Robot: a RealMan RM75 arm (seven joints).
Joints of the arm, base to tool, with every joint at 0 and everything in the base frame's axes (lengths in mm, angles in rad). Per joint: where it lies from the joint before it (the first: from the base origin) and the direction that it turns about. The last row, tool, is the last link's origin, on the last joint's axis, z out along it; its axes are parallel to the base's.
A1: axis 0 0 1 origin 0 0 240.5
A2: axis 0 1 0 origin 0 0 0
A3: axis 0 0 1 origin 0 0 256
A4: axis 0 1 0 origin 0 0 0
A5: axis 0 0 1 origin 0 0 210
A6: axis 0 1 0 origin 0 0 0
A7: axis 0 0 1 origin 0 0 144
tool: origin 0 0 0
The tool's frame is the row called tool.
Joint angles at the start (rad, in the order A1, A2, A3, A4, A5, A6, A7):
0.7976 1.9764 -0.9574 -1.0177 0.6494 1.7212 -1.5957
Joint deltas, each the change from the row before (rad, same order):
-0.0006 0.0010 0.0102 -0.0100 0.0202 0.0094 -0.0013
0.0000 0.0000 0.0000 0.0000 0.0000 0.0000 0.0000
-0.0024 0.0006 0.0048 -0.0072 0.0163 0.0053 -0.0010
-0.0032 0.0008 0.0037 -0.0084 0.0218 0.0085 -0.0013
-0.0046 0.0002 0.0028 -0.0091 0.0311 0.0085 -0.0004
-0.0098 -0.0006 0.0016 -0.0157 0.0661 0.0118 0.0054
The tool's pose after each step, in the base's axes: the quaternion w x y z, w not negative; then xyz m. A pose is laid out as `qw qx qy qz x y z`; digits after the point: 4 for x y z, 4 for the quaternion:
0.0487 -0.9935 -0.0052 -0.1029 0.1880 0.3853 0.0525
0.0487 -0.9935 -0.0052 -0.1029 0.1880 0.3853 0.0525
0.0498 -0.9943 -0.0073 -0.0938 0.1856 0.3848 0.0534
0.0492 -0.9953 -0.0103 -0.0825 0.1826 0.3837 0.0540
0.0488 -0.9964 -0.0140 -0.0672 0.1788 0.3824 0.0549
0.0488 -0.9980 -0.0191 -0.0362 0.1711 0.3801 0.0564

